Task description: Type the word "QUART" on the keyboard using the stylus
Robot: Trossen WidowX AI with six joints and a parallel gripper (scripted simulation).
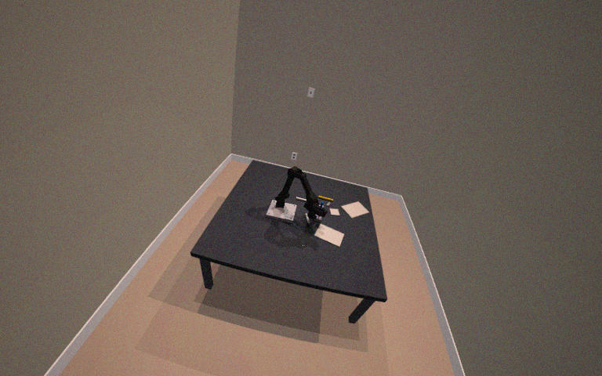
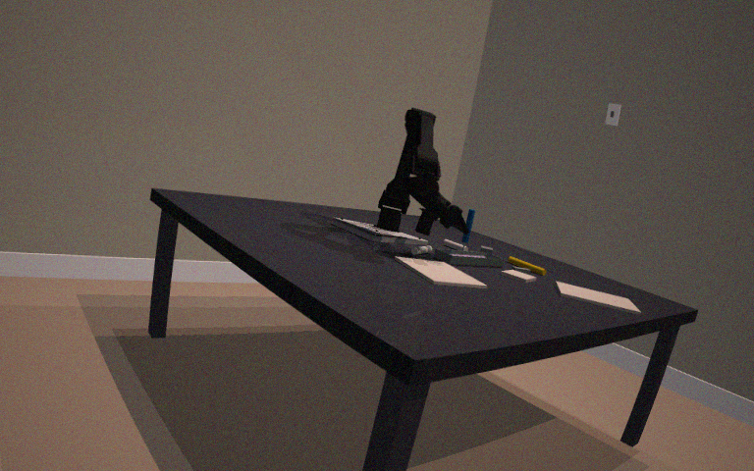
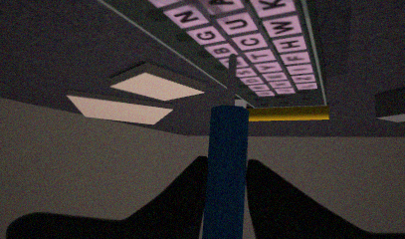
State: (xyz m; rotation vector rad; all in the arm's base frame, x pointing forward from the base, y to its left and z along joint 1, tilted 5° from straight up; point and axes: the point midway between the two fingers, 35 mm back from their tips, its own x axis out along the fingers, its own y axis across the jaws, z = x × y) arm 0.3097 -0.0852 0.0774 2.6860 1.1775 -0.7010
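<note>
The white block is 160 mm ahead of my gripper tip, 80 mm below it and 70 mm to the left of it. From my gripper tip the other things lie so: blue stylus: 10 mm below; yellow cylinder: 240 mm to the left, 90 mm ahead, 80 mm below; grey stylus tip: 50 mm below.
</note>
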